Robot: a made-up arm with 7 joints.
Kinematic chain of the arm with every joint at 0, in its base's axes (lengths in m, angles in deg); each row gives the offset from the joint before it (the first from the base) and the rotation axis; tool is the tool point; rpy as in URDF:
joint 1: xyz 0 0 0.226 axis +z
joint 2: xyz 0 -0.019 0.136 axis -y
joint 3: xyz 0 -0.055 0.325 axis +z
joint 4: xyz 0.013 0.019 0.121 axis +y
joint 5: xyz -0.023 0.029 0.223 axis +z
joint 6: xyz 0 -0.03 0.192 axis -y
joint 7: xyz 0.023 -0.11 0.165 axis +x
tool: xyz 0 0 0 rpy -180 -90 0
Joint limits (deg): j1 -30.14..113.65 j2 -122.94..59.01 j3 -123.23..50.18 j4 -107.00..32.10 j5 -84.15..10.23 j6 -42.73..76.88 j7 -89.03..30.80
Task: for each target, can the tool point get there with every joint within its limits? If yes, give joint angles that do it. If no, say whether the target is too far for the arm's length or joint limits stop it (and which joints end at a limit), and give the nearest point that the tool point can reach.
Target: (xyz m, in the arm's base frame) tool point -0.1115 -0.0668 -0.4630
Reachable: no: joint limits stop it (at a limit: joint 1, joint 2, joint 3, joint 5, joint 6) | nearest point -0.2696 0.0271 -0.2345 | short by 0.293 m
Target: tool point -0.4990 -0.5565 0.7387
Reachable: yes | joints 82.57 44.19 -73.28 -51.04 -67.05 -0.40 -75.13
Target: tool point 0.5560 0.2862 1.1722
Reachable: yes | joints 33.27 -47.53 -32.16 -10.99 -16.01 6.68 -3.58
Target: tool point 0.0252 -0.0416 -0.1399
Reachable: no: joint limits stop it (at a limit: joint 1, joint 3, joint 4, joint 5, joint 6) | nearest point -0.1206 -0.0941 -0.0314 | short by 0.189 m
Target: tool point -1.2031 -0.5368 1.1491
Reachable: no: too far | nearest point -0.8308 -0.3707 0.9055 | short by 0.475 m
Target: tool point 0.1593 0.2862 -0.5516
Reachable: no: joint limits stop it (at a limit: joint 2, joint 4, joint 5, joint 6) | nearest point 0.2286 0.4106 -0.4215 | short by 0.193 m
